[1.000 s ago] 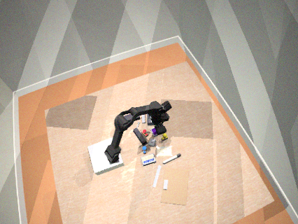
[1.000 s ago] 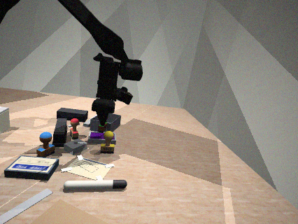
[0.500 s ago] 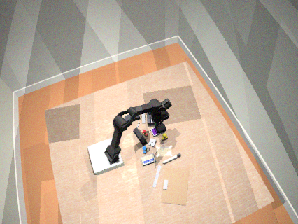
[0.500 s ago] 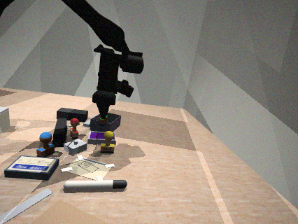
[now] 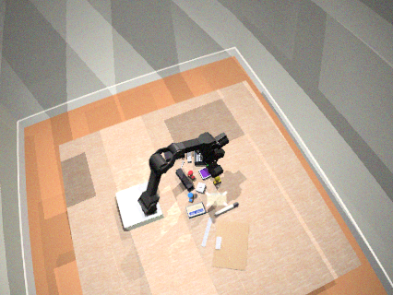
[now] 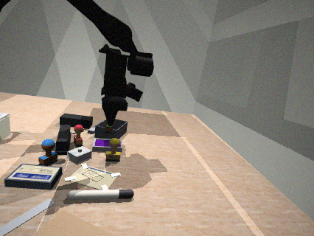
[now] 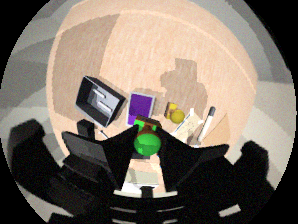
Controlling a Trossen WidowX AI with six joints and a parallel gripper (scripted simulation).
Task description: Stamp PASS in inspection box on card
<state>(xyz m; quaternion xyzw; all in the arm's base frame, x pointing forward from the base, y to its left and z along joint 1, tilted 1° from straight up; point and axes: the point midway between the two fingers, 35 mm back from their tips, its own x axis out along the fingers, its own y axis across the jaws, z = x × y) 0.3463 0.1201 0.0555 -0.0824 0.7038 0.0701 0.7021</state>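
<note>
Now: the card 10 mm behind my gripper tip, 140 mm to the right of it and 90 mm below it. Round my gripper tip: green-knobbed stamp: right at my gripper tip; purple ink pad: 20 mm to the left, 80 mm below; yellow-knobbed stamp: 20 mm ahead, 50 mm to the right, 70 mm below.
</note>
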